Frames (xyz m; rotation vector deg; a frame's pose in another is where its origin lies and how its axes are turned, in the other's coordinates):
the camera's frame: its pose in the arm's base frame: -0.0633 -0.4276 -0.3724 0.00 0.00 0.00
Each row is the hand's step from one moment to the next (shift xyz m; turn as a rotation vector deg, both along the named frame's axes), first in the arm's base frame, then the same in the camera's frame.
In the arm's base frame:
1: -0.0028 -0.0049 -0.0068 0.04 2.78 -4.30
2: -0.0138 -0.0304 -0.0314 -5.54 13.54 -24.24
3: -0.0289 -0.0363 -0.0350 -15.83 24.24 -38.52
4: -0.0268 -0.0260 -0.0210 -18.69 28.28 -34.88
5: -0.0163 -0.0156 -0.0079 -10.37 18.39 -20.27
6: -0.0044 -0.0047 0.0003 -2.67 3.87 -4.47
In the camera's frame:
1: -0.0028 -0.0049 -0.0068 0.04 2.78 -4.30
2: -0.0138 -0.0304 -0.0314 -5.54 13.54 -24.24
3: -0.0289 -0.0363 -0.0350 -15.83 24.24 -38.52
4: -0.0268 -0.0260 -0.0210 -18.69 28.28 -34.88
5: -0.0163 -0.0156 -0.0079 -10.37 18.39 -20.27
6: -0.0044 -0.0047 0.0003 -2.67 3.87 -4.47

